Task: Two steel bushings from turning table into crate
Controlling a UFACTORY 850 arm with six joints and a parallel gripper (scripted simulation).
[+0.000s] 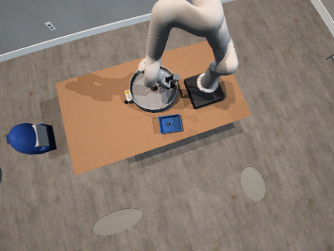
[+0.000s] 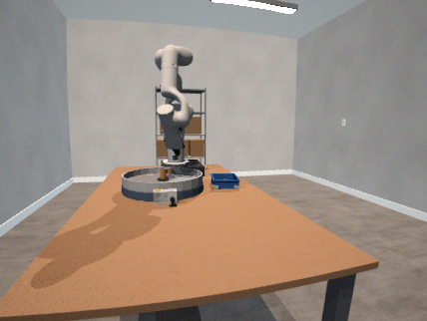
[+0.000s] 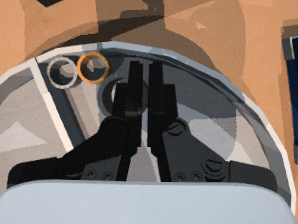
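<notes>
Now: hand 80 mm short of the blue crate, 270 mm to the right of it and 160 mm above it. The rest, counted from my hand: grey turning table 140 mm ahead, 80 mm to the right, 130 mm below.
</notes>
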